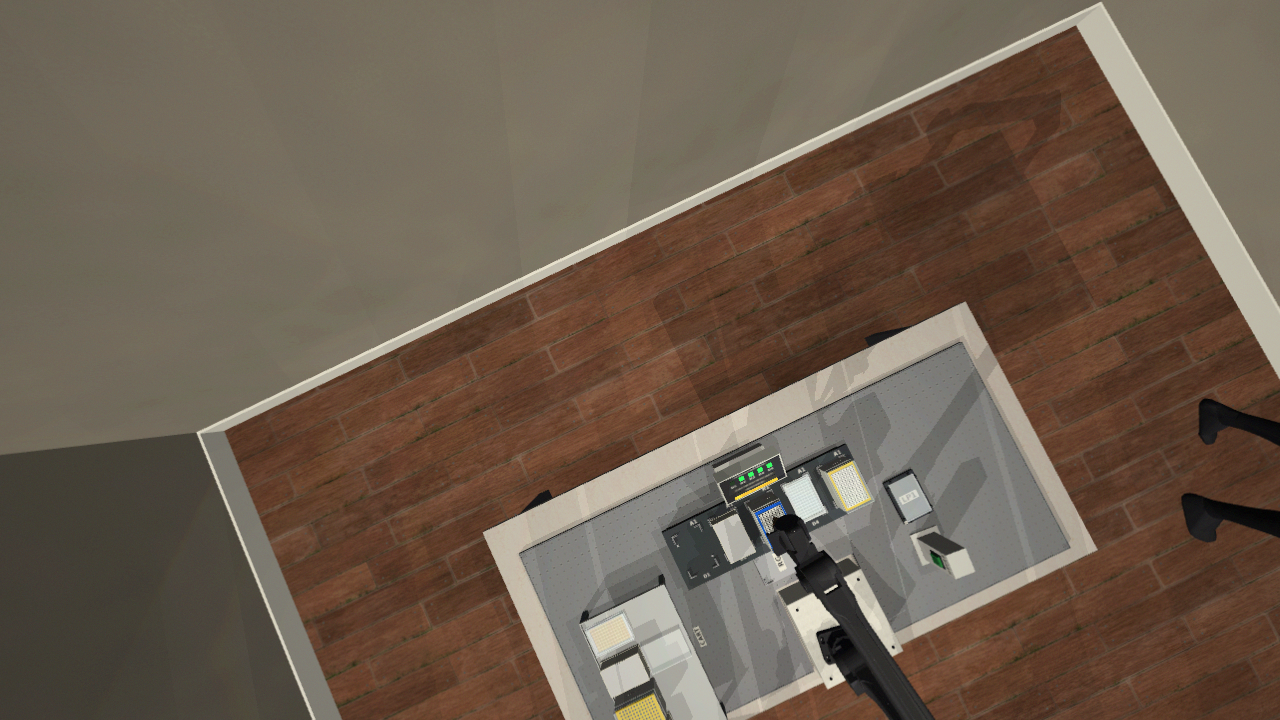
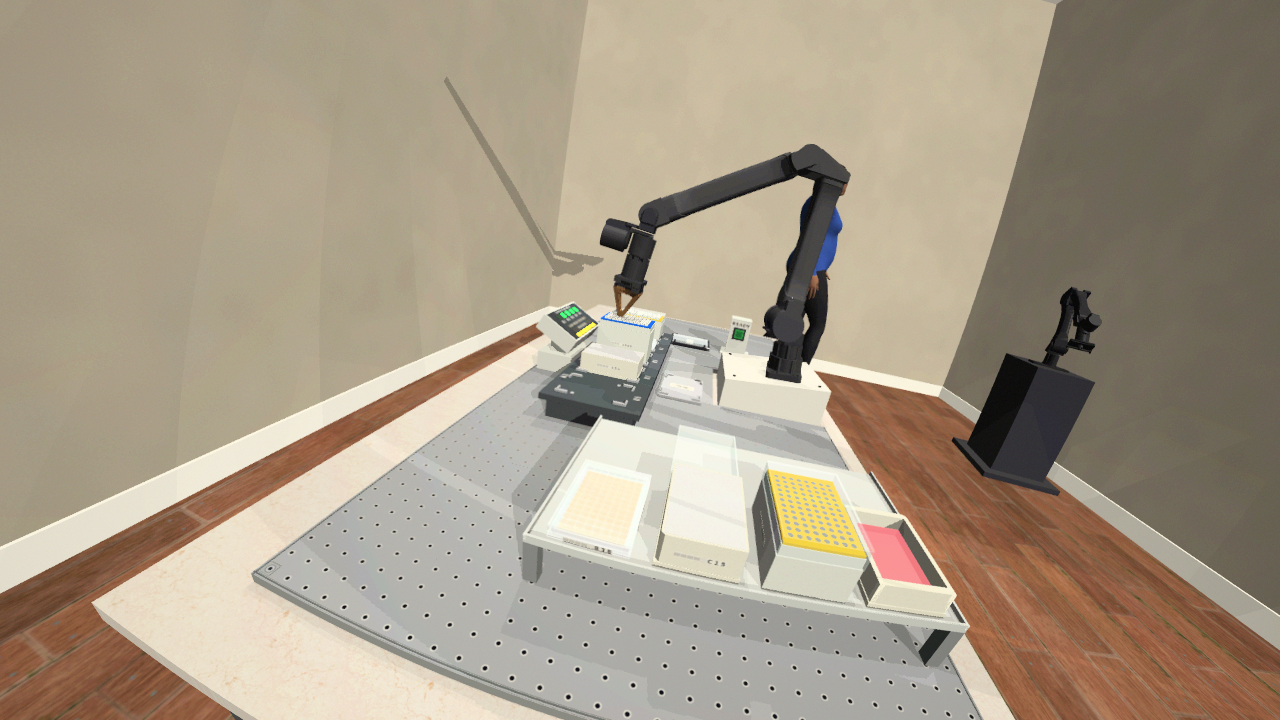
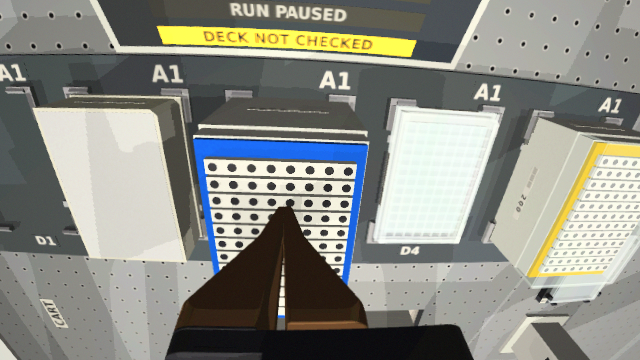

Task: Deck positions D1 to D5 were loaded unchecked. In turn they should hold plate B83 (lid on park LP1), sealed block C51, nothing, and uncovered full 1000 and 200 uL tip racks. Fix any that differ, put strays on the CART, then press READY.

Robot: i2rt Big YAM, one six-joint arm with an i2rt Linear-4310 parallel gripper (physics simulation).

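My gripper is shut and empty, its tips over the blue-rimmed 1000 tip rack at D3; contact is unclear. D1 is bare. A white block stands at D2, its label unreadable. A clear-topped plate sits at D4. The yellow-rimmed 200 rack stands at D5 under a clear cover. LP1 and the READY button are at the right.
A raised shelf beside the CART label holds a cream-welled plate, block C15, a yellow rack, a clear lid and a pink-lined box. The screen reads DECK NOT CHECKED.
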